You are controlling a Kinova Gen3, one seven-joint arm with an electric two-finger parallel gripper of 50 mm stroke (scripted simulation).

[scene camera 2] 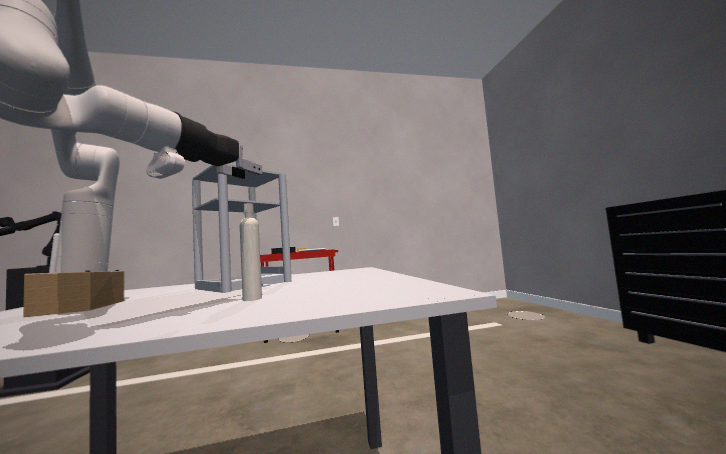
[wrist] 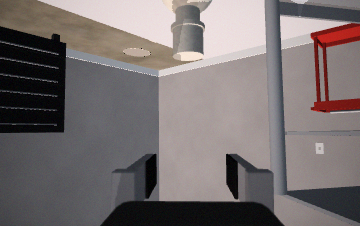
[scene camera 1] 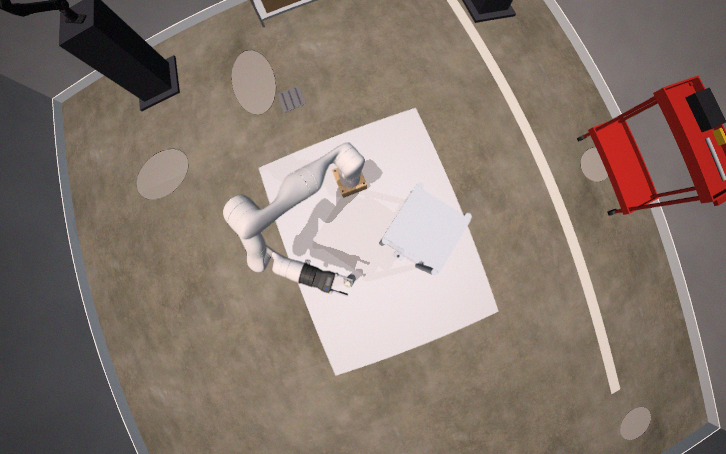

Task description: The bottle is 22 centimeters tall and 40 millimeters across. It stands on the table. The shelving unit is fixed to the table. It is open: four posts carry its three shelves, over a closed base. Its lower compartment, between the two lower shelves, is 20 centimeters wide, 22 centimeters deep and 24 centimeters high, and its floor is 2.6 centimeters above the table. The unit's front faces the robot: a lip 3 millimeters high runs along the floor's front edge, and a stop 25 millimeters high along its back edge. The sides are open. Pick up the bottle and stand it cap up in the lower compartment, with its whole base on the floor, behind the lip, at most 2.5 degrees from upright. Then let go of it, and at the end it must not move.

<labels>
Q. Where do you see a shelving unit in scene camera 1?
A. At 427, 228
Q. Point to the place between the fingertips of my gripper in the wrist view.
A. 191, 168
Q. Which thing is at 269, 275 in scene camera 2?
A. A shelving unit.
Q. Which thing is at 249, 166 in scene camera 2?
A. My gripper.
</labels>
